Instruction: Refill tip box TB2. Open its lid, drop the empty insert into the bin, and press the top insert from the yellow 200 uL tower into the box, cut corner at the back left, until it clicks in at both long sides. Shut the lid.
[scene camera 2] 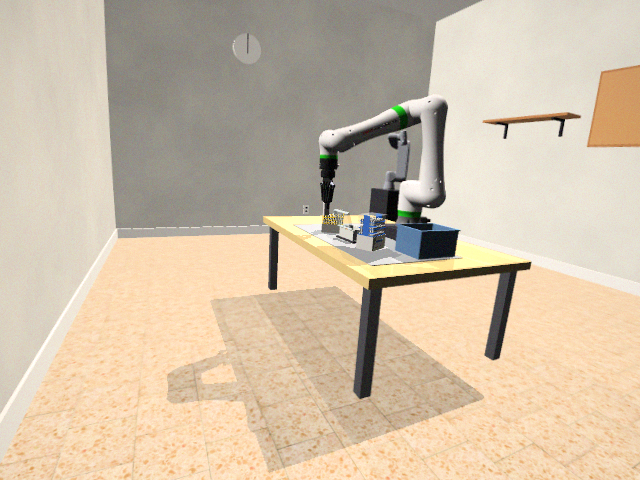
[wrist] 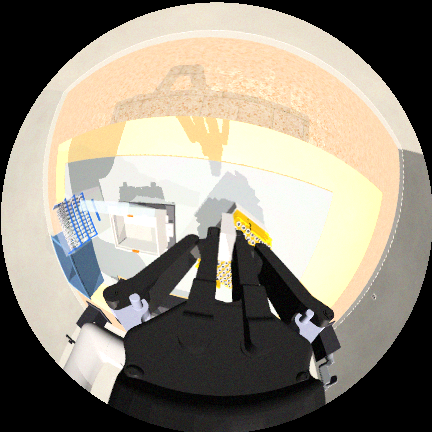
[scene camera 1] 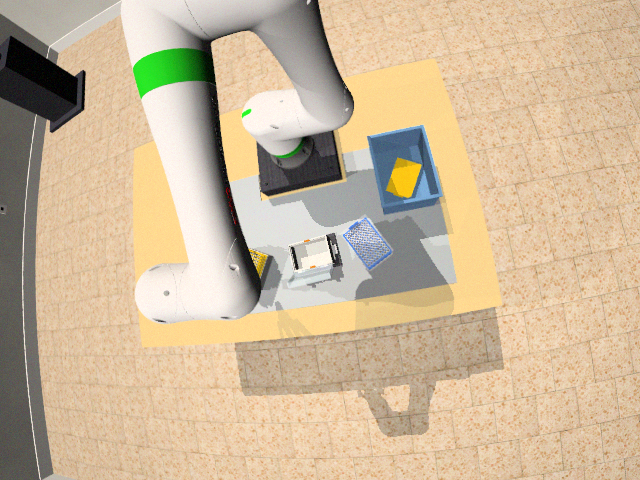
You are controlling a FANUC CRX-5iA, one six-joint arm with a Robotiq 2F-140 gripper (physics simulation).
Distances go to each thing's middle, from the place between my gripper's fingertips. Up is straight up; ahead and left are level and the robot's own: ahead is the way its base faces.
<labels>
I see the blue bin [scene camera 1: 411, 144] 52 cm to the left of my hand, 19 cm behind it and 4 cm below it.
</labels>
